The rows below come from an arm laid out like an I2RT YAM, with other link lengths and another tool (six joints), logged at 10 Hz.
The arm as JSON. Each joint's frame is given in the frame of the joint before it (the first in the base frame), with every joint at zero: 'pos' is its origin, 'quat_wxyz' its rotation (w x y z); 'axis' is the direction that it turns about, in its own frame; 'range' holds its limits. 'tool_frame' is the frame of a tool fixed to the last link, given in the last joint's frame.
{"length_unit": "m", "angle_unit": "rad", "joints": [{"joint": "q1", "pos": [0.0, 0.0, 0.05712], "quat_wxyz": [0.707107, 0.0, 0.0, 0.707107], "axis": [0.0, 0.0, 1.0], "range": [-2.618, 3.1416]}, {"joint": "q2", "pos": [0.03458, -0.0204, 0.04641], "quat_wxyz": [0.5, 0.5, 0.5, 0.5], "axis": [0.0, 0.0, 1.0], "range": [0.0, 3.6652]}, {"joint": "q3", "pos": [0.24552, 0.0, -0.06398], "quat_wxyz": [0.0, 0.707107, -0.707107, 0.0], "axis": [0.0, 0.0, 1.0], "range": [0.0, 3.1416]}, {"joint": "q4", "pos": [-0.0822, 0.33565, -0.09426], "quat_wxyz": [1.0, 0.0, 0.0, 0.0], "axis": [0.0, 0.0, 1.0], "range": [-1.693, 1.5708]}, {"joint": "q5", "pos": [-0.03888, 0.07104, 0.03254], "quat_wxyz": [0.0, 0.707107, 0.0, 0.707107], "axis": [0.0, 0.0, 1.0], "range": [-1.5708, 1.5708]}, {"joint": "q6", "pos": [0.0, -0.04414, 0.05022], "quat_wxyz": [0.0, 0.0, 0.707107, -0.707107], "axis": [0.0, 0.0, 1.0], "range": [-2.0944, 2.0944]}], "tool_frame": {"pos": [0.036, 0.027, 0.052], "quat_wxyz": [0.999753, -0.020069, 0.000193, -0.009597]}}
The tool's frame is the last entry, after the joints.
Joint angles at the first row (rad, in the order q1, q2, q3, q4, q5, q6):
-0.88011, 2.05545, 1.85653, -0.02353, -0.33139, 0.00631
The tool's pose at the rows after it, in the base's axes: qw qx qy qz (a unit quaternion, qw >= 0); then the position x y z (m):
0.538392 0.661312 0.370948 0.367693 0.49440 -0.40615 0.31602
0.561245 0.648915 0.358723 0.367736 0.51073 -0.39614 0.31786
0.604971 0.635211 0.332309 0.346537 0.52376 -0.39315 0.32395
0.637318 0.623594 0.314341 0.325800 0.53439 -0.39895 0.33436
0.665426 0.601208 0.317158 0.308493 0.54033 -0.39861 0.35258
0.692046 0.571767 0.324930 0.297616 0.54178 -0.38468 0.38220
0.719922 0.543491 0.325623 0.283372 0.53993 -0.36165 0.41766
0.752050 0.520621 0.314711 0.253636 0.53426 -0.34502 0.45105
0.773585 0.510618 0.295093 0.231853 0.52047 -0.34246 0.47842
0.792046 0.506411 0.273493 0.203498 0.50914 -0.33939 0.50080
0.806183 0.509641 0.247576 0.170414 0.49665 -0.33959 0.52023
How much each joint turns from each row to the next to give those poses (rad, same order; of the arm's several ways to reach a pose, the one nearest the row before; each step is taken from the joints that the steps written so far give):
0.03426, 0.01937, 0.01032, 0.02611, -0.05024, 0.02406
0.03761, 0.01205, -0.00324, 0.07331, 0.05941, 0.01725
0.03223, 0.01584, 0.00657, 0.08718, 0.11377, -0.00455
0.01465, 0.04682, 0.07202, 0.02863, 0.07820, -0.02024
0.00871, 0.02543, 0.06933, 0.00781, 0.03098, -0.05126
0.01718, -0.02135, 0.03392, 0.00449, 0.01651, -0.05455
0.02829, -0.05266, 0.00686, 0.00367, 0.03884, -0.05439
0.02260, -0.04475, 0.01341, 0.00652, 0.06941, -0.06552
-0.00410, -0.03477, 0.01501, -0.00252, 0.04824, -0.02846
0.00212, -0.02827, 0.01483, -0.00563, 0.06711, -0.03460
-0.00069, -0.02317, 0.01821, -0.01428, 0.07983, -0.03145

